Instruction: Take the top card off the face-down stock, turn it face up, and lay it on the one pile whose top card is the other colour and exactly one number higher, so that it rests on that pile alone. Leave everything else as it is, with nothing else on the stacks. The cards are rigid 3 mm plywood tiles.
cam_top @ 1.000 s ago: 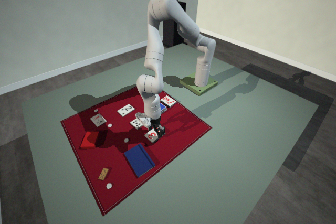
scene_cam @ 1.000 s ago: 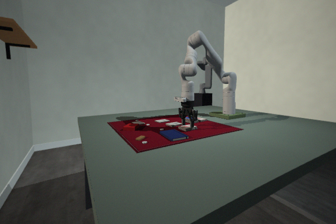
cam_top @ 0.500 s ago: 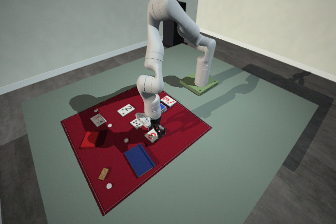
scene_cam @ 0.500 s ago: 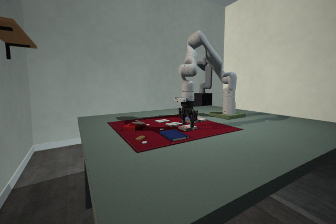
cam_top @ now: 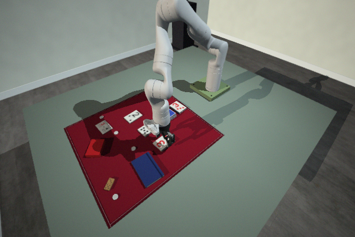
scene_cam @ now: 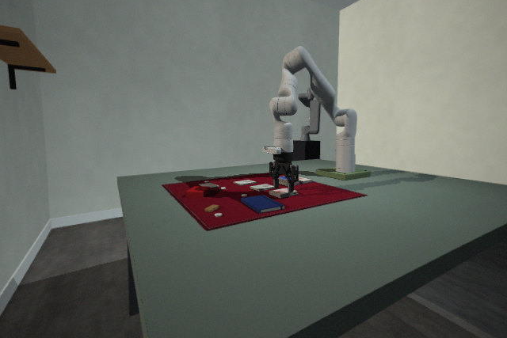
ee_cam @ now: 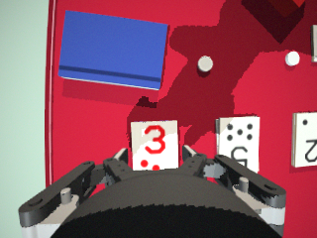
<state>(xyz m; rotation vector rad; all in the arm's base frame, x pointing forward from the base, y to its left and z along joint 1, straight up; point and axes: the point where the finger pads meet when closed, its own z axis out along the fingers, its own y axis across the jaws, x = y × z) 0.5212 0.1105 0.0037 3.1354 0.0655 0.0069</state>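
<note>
Now: hand 4 cm short of the red mat, 14 cm to the left of it and 4 cm above it. Also, from my hand: red box 27 cm ahead, 20 cm to the right, 2 cm below.
</note>
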